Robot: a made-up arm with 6 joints.
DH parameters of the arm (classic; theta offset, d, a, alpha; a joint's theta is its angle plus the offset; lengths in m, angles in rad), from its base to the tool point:
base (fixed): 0 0.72 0.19 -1.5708
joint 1: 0 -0.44 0 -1.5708
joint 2: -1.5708 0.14 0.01 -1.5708
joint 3: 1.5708 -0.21 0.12 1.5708
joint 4: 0 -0.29 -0.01 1.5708
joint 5: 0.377 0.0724 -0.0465 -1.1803
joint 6: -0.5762 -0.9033 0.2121 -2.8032
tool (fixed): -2.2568 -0.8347 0 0
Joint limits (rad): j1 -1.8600..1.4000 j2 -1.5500..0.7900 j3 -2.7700..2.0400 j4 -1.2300..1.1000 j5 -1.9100..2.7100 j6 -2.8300..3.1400
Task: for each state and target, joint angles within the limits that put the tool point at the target. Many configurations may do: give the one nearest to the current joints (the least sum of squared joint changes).
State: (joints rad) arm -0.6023 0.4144 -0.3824 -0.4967 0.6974 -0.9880
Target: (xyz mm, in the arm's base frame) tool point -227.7 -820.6 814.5
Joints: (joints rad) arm -0.5143 0.4401 -0.8777 -0.7318 0.3254 -1.4687
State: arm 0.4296 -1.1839 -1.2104 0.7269 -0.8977 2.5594
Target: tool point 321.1 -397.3 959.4
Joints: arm 0.4435 -1.1894 -1.2754 0.6234 -0.9455 2.3346
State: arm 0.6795 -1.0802 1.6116 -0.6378 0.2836 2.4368
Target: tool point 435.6 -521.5 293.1
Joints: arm 0.2822 -1.5500 1.5115 -0.6865 0.1223 2.5540
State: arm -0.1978 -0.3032 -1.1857 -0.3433 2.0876 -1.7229
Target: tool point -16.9 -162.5 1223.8
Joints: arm 0.1556 -0.0748 -1.2793 -0.2175 2.0026 -1.8025
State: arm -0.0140 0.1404 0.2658 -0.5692 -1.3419 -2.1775
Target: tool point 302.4 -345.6 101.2
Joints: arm -0.5221 0.4017 0.8096 -0.1626 -0.6048 -1.4546
